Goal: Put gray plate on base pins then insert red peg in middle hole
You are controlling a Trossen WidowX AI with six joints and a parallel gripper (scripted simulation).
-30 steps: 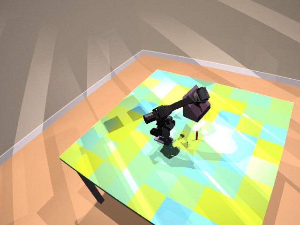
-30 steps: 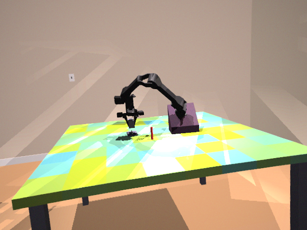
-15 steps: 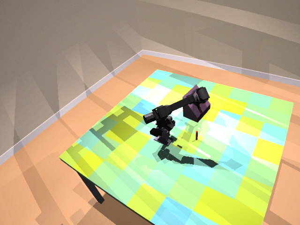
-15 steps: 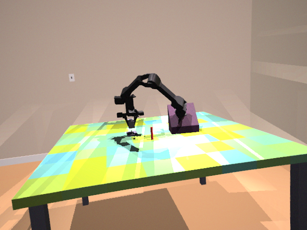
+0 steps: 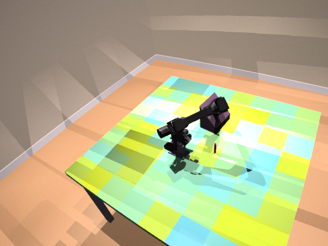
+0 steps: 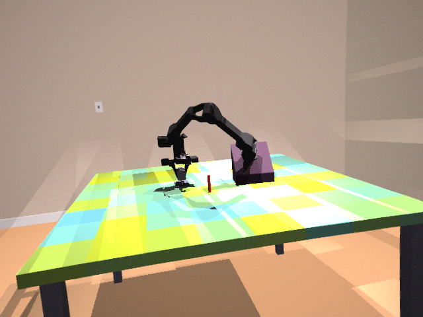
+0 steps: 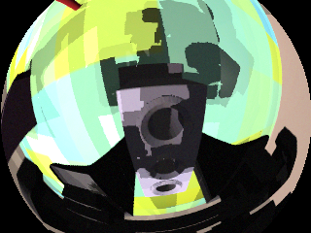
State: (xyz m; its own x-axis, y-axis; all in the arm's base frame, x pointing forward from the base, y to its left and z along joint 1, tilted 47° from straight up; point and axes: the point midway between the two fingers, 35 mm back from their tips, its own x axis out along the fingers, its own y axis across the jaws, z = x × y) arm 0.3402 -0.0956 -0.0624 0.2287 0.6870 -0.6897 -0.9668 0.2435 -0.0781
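Now: gripper tip 30 mm above the dark base. Round my gripper tip: red peg (210 mm to the left, 90 mm behind); gray plate (30 mm above).
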